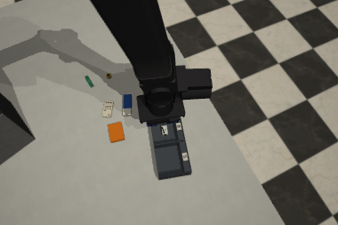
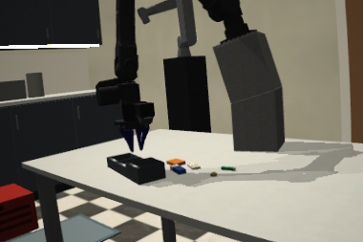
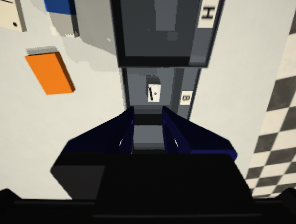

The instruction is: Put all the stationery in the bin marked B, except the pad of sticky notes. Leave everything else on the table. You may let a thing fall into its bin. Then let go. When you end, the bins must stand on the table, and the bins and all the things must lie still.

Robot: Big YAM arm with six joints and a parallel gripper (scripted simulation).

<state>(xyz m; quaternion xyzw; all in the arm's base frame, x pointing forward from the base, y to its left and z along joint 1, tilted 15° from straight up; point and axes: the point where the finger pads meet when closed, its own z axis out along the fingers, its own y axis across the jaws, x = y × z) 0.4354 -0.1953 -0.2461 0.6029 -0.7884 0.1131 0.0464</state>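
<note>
The dark bin is 50 mm below my hand, 10 mm to the right of it and 10 mm ahead of it. Also, from my hand: eraser (110 mm to the left, 70 mm below, 60 mm behind); then binder clip (60 mm below, 10 mm to the right); then orange sticky-note pad (120 mm behind, 70 mm below, 50 mm to the left).
</note>
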